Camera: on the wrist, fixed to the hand. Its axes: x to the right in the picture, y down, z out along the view.
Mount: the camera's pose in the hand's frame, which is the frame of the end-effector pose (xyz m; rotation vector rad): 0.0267 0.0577 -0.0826 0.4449 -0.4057 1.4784
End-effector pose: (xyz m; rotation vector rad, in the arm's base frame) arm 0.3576 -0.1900 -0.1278 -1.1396 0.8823 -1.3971
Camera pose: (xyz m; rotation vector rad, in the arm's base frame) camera 0.2951 -0.2314 -0.2002 -0.1804 0.7409 -0.0827
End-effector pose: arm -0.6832 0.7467 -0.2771 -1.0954 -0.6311 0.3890
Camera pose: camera -0.6087 0.7288 -0.3478 -0.8762 0.0615 1.9536
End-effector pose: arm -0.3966 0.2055 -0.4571 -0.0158 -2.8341 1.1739
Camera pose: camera -0.4183 0.3056 -0.4379 1.3666 1.4491 -1.2087
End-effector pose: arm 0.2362 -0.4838 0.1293 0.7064 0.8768 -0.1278
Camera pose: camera 0.2209 -0.3840 0.1036 1.5212 -0.2229 0.8527
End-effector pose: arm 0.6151 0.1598 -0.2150 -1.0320 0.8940 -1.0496
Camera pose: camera 0.5591 0.1245 -0.2955 -0.0210 0.7501 0.2331
